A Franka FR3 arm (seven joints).
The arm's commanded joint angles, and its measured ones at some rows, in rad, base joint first. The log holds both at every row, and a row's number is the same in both.
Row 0, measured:
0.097, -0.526, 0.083, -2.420, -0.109, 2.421, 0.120
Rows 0 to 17, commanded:
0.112, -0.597, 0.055, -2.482, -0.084, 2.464, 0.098
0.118, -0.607, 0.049, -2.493, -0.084, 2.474, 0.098
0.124, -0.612, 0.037, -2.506, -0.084, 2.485, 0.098
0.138, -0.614, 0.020, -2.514, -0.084, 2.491, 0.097
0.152, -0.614, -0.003, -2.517, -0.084, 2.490, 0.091
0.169, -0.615, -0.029, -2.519, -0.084, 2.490, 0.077
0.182, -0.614, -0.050, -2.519, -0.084, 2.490, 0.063
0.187, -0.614, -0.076, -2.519, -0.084, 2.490, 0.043
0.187, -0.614, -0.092, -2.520, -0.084, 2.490, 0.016
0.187, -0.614, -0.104, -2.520, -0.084, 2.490, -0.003
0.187, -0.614, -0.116, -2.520, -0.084, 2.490, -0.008
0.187, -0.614, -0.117, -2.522, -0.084, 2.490, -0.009
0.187, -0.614, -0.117, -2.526, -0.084, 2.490, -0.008
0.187, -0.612, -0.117, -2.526, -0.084, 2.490, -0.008
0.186, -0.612, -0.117, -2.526, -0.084, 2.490, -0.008
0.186, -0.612, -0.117, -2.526, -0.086, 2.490, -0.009
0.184, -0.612, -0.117, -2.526, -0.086, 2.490, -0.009
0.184, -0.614, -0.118, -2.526, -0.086, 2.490, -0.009
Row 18, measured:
0.176, -0.576, -0.111, -2.511, -0.109, 2.461, 0.012
